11 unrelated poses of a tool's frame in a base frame.
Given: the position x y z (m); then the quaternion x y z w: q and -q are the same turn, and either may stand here.
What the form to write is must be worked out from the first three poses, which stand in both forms.
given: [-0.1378, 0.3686, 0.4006, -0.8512, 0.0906, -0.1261, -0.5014]
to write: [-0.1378, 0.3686, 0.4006, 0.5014, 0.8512, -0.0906, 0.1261]
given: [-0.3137, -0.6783, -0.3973, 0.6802, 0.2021, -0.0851, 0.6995]
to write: [-0.3137, -0.6783, -0.3973, 0.6995, 0.6802, 0.2021, -0.0851]
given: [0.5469, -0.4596, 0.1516, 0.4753, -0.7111, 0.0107, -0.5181]
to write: [0.5469, -0.4596, 0.1516, 0.5181, -0.4753, 0.7111, -0.0107]
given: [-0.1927, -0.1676, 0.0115, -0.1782, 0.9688, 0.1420, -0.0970]
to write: [-0.1927, -0.1676, 0.0115, 0.0970, 0.1782, -0.9688, -0.1420]
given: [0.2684, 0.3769, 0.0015, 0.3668, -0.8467, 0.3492, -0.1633]
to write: [0.2684, 0.3769, 0.0015, 0.1633, -0.3668, 0.8467, -0.3492]
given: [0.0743, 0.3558, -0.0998, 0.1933, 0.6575, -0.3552, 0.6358]
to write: [0.0743, 0.3558, -0.0998, 0.6358, 0.1933, 0.6575, -0.3552]
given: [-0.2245, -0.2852, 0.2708, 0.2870, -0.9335, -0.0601, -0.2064]
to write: [-0.2245, -0.2852, 0.2708, 0.2064, -0.2870, 0.9335, 0.0601]
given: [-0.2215, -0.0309, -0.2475, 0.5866, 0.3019, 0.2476, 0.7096]
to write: [-0.2215, -0.0309, -0.2475, 0.7096, 0.5866, 0.3019, 0.2476]
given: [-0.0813, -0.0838, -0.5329, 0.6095, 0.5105, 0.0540, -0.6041]
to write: [-0.0813, -0.0838, -0.5329, 0.6041, -0.6095, -0.5105, -0.0540]
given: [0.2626, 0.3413, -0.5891, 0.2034, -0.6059, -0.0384, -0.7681]
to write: [0.2626, 0.3413, -0.5891, 0.7681, -0.2034, 0.6059, 0.0384]
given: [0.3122, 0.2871, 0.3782, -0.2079, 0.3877, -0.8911, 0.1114]
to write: [0.3122, 0.2871, 0.3782, 0.1114, -0.2079, 0.3877, -0.8911]
